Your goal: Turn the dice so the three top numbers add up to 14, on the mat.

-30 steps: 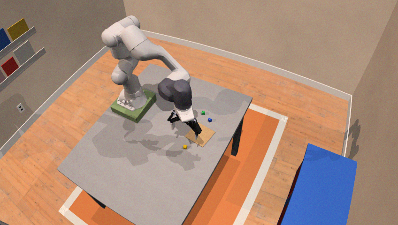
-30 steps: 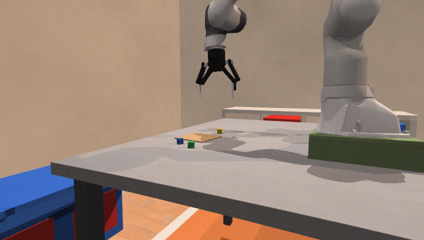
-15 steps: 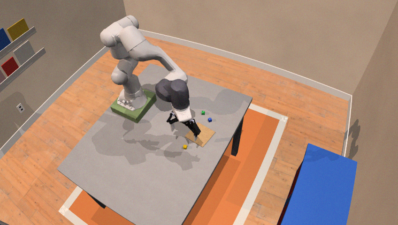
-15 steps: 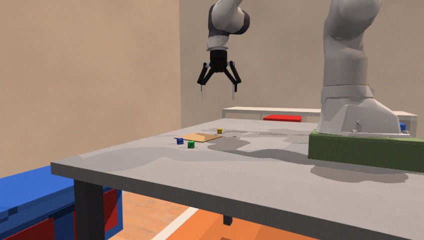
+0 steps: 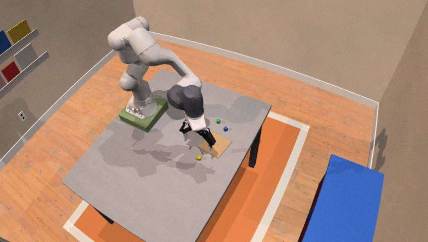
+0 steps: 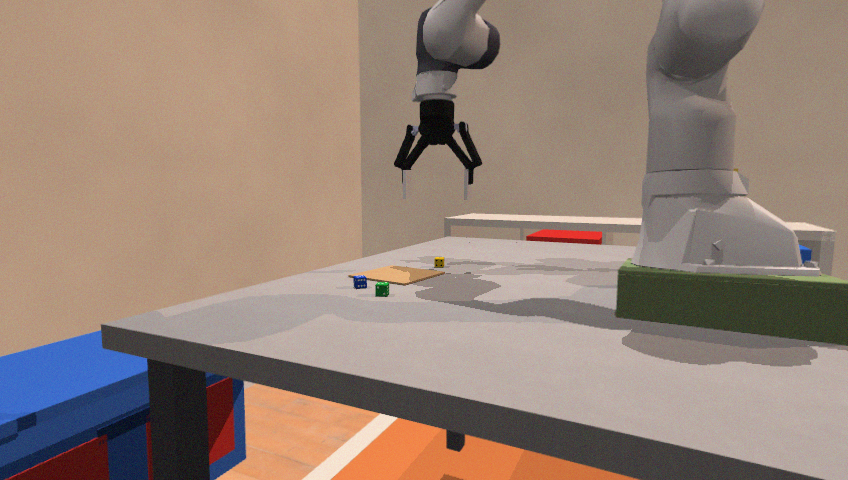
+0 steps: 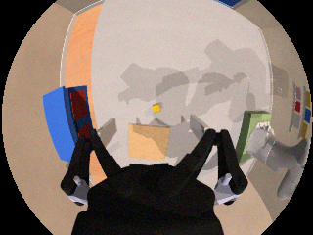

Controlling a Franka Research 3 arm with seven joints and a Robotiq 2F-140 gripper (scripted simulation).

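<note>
The yellow die is 10 mm behind my hand and 150 mm below it. The rest, counted from my hand: tan mat: 50 mm ahead, 130 mm to the left, 160 mm below; then blue die: 80 mm ahead, 250 mm to the left, 150 mm below; then green die: 20 mm ahead, 300 mm to the left, 150 mm below.
</note>
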